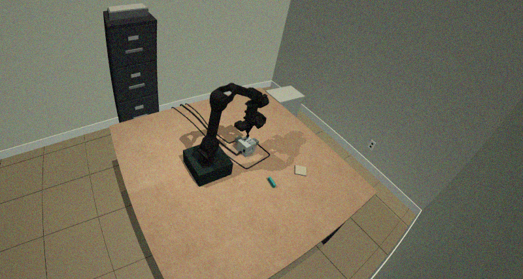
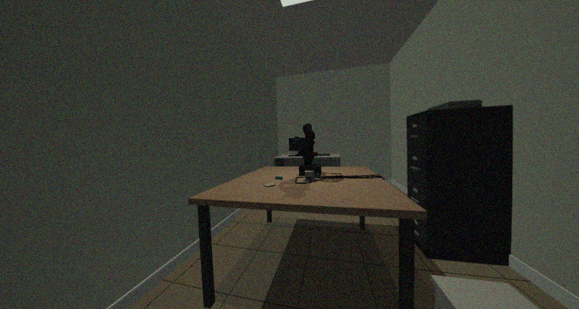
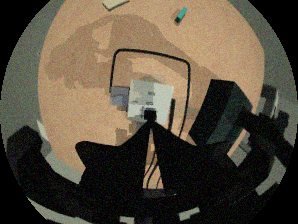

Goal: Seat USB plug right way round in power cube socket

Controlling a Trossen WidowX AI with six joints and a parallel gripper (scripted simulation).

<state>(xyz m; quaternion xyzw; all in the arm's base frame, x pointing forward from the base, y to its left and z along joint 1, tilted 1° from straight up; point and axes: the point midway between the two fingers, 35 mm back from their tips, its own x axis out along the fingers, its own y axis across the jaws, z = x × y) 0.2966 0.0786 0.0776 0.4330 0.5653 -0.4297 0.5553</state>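
Right now my gripper tip is 2 cm above the dark USB plug. Round my gripper tip: flat beige pad 29 cm to the right, 21 cm ahead, 13 cm below; then teal marker 29 cm to the right, 12 cm below.
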